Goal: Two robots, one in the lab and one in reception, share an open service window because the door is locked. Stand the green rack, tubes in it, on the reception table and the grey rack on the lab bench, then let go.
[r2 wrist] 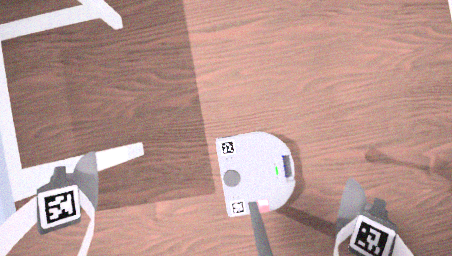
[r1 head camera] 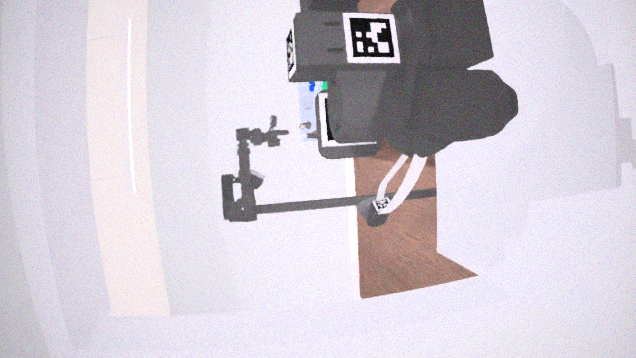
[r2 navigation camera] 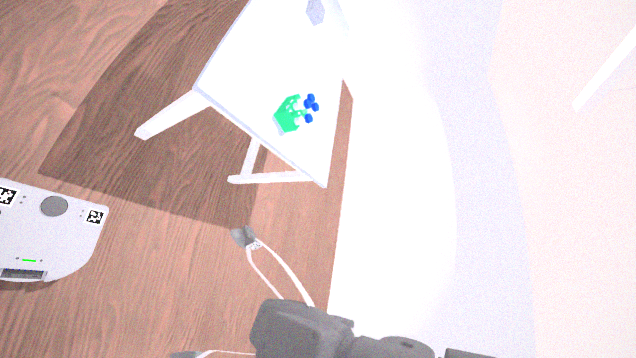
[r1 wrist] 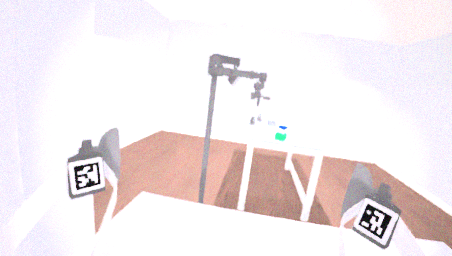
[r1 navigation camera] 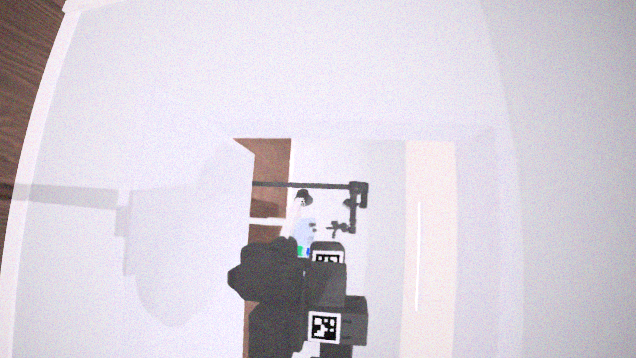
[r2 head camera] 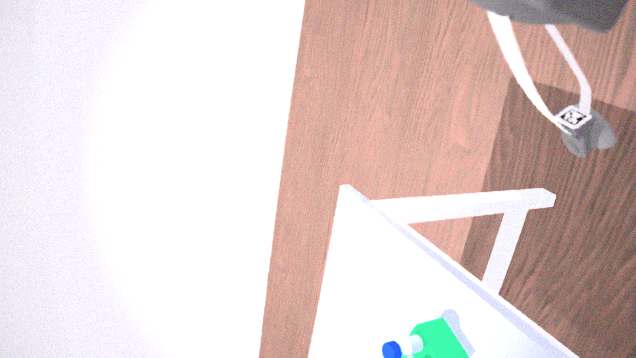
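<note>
The green rack (r1 wrist: 281,136) (r2 head camera: 442,337) (r2 navigation camera: 286,115) stands on a white table (r2 head camera: 360,260) (r2 navigation camera: 260,80), with blue-capped tubes (r2 head camera: 391,349) (r2 navigation camera: 311,105) in it. The grey rack (r2 navigation camera: 315,11) is on the same table, farther along, at the top of the r2 navigation view. My r1 gripper (r1 wrist: 233,172) is open and empty, facing the table from some distance. My r2 gripper (r2 wrist: 219,191) is open and empty, out past the table's end and clear of both racks; one finger shows in the r2 head view. In the r1 head view, r1's arm partly hides the green rack (r1 head camera: 324,85).
A white ledge (r1 wrist: 225,227) lies below r1's gripper. r2's mast (r1 wrist: 207,125) stands left of the table in the r1 wrist view. r2's base (r2 navigation camera: 55,235) (r2 wrist: 257,170) is on the wooden floor. White table legs (r2 navigation camera: 165,117) slant outward. A white wall runs along the table's far side.
</note>
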